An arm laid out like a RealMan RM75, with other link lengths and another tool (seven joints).
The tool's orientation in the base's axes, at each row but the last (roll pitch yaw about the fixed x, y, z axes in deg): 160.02, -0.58, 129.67; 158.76, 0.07, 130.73; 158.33, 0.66, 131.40; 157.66, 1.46, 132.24; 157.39, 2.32, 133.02; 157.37, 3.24, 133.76
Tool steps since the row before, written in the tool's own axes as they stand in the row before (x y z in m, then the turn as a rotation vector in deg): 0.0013, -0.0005, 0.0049, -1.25, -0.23, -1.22; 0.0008, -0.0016, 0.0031, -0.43, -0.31, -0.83; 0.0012, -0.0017, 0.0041, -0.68, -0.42, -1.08; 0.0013, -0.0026, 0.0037, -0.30, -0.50, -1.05; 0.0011, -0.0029, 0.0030, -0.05, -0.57, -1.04; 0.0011, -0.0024, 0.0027, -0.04, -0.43, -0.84
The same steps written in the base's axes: 0.0001, 0.0018, -0.0048, 0.32, -1.37, 1.06; -0.0008, 0.0004, -0.0035, -0.17, -0.71, 0.66; -0.0008, 0.0008, -0.0045, -0.15, -1.02, 0.86; -0.0015, 0.0002, -0.0044, -0.45, -0.79, 0.79; -0.0018, -0.0004, -0.0039, -0.66, -0.65, 0.74; -0.0015, -0.0002, -0.0035, -0.52, -0.50, 0.61
